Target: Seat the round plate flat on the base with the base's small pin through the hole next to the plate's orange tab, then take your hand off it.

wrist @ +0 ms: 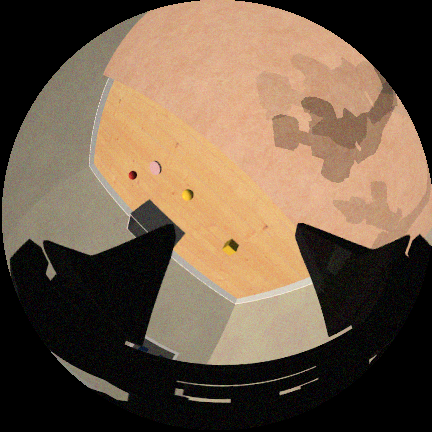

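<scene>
My gripper is open, with its two black fingers wide apart and nothing between them. The round plate with the orange tab and the base with its small pin cannot be made out in the wrist view, so I cannot tell how they stand to each other. The lower part of the view is hidden by the black fingers and the gripper's body.
On a wooden floor lie a red ball, a pink disc, a yellow ball and a yellow block. A dark panel stands by the wall edge. A large pinkish surface fills the upper right, with shadows.
</scene>
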